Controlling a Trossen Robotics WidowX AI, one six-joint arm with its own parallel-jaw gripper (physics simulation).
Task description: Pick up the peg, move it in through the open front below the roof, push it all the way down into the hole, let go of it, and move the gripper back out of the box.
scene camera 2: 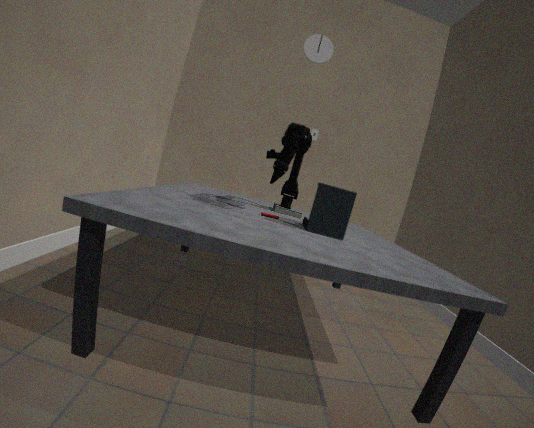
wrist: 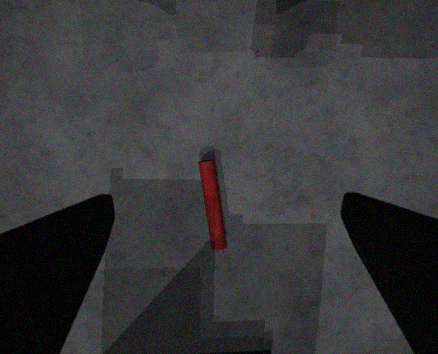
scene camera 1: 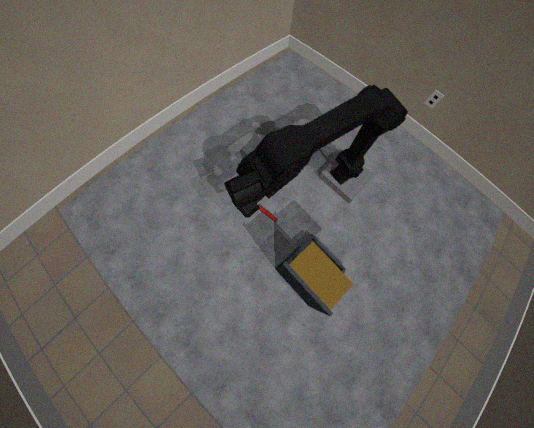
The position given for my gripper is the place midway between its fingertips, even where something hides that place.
Note:
My gripper (wrist: 229,204) is open, holding nothing. Also in view: a red peg (wrist: 207,168).

